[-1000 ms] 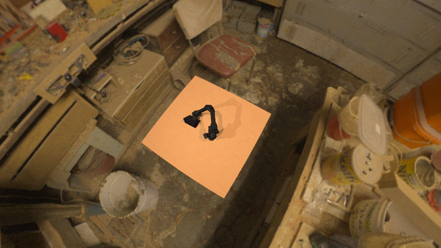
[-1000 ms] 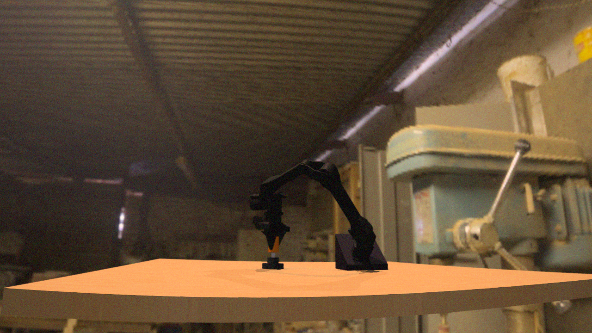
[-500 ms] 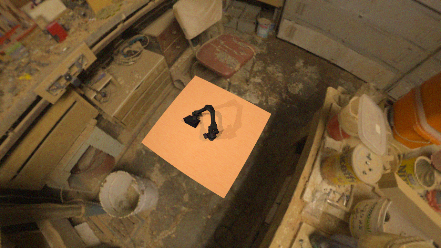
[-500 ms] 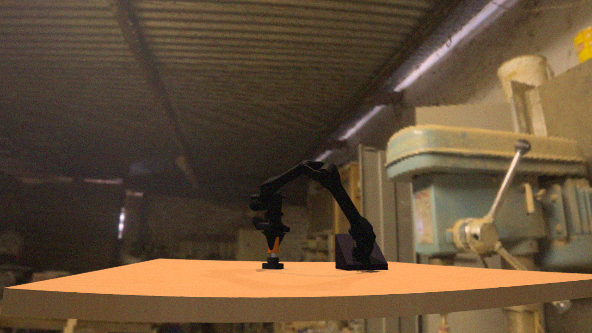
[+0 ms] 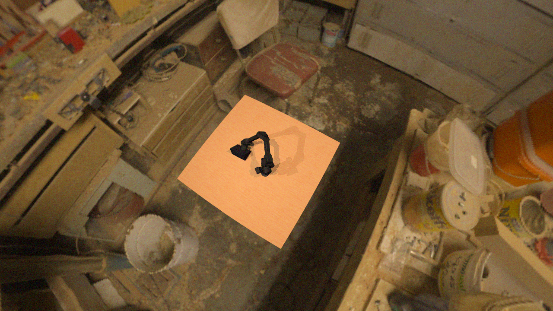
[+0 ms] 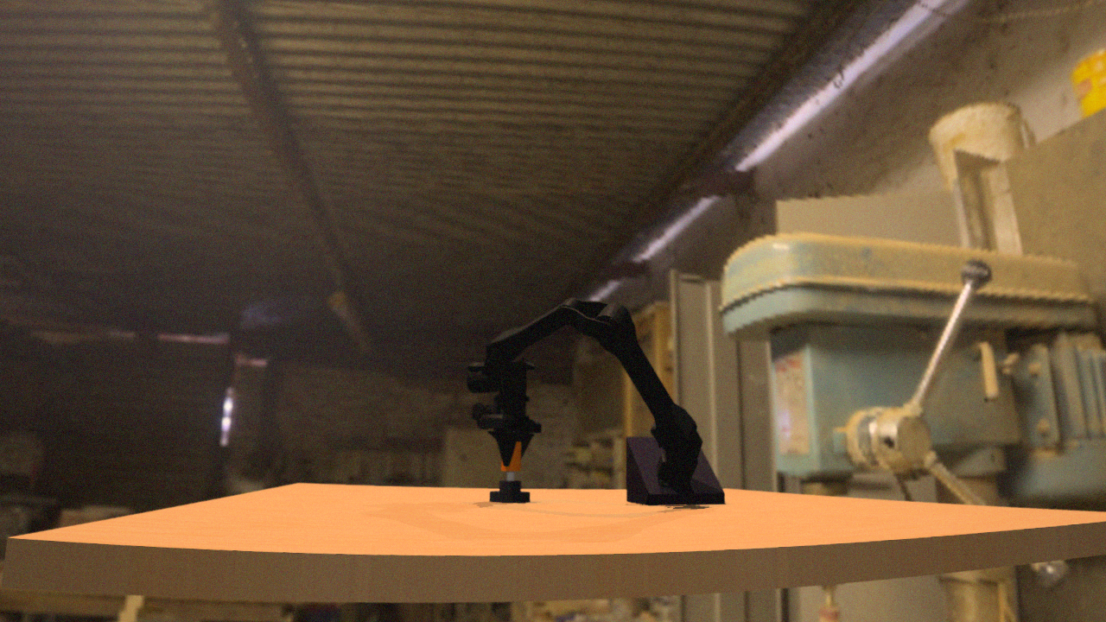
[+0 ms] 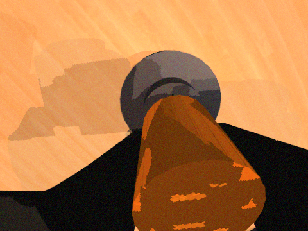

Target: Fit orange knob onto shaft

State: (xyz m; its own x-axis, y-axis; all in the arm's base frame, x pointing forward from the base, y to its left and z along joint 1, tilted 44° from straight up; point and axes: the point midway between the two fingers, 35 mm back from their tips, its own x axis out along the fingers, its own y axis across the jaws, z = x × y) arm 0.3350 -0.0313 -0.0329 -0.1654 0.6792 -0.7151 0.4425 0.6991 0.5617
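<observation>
The orange knob is 3 cm above my gripper tip. Round my gripper tip: round pedestal (4 cm below).
</observation>
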